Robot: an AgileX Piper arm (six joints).
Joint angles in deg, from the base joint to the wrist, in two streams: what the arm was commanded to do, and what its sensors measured. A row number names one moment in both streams.
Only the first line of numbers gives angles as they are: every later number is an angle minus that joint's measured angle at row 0.
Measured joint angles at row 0:
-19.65, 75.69, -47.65, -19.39, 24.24, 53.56
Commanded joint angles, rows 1 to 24:
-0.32, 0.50, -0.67, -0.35, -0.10, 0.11
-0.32, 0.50, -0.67, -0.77, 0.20, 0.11
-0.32, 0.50, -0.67, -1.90, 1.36, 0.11
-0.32, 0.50, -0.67, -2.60, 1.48, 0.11
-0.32, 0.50, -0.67, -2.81, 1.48, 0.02
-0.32, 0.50, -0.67, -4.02, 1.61, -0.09
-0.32, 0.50, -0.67, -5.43, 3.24, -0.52
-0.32, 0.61, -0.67, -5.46, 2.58, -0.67
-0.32, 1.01, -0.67, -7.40, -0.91, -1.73
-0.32, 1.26, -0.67, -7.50, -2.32, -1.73
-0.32, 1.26, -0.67, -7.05, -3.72, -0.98
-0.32, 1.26, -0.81, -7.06, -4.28, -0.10
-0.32, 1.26, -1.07, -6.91, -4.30, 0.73
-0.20, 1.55, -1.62, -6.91, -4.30, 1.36
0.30, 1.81, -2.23, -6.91, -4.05, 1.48
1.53, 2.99, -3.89, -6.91, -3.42, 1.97
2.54, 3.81, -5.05, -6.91, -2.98, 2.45
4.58, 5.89, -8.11, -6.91, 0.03, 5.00
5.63, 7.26, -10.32, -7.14, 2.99, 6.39
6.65, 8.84, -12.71, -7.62, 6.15, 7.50
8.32, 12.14, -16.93, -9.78, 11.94, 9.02
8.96, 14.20, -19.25, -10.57, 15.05, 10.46
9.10, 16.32, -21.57, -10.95, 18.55, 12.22
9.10, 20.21, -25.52, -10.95, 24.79, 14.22
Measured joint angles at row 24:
7.93, 11.68, -16.21, -8.79, 9.84, 8.51
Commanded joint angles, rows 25 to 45:
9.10, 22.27, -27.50, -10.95, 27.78, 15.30
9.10, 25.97, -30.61, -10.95, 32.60, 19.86
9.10, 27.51, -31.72, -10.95, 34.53, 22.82
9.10, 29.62, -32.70, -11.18, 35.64, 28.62
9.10, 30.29, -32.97, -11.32, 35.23, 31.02
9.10, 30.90, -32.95, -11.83, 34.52, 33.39
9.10, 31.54, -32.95, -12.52, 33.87, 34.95
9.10, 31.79, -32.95, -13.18, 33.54, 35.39
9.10, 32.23, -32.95, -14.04, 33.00, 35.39
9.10, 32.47, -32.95, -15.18, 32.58, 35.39
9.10, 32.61, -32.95, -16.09, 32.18, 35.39
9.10, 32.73, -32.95, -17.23, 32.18, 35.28
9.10, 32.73, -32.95, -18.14, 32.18, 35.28
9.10, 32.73, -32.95, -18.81, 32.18, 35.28
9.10, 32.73, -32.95, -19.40, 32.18, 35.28
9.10, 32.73, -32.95, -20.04, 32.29, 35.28
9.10, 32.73, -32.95, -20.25, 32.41, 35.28
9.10, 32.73, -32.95, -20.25, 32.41, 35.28
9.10, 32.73, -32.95, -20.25, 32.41, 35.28
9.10, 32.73, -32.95, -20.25, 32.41, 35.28
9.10, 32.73, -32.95, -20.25, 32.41, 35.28
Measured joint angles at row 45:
9.02, 32.79, -32.43, -18.91, 32.33, 35.08
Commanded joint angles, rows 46 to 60:
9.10, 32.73, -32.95, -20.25, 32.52, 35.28
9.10, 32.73, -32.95, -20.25, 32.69, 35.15
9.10, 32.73, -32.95, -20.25, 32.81, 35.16
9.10, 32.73, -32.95, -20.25, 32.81, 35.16
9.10, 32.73, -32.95, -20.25, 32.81, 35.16
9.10, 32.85, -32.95, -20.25, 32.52, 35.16
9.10, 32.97, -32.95, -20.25, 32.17, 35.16
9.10, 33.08, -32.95, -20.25, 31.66, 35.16
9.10, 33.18, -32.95, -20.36, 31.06, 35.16
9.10, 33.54, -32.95, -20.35, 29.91, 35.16
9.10, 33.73, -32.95, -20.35, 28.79, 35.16
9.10, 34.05, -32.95, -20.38, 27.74, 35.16
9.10, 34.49, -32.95, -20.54, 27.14, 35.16
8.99, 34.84, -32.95, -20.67, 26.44, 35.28
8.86, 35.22, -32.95, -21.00, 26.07, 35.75
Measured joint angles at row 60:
9.02, 33.97, -32.66, -19.56, 28.87, 35.26
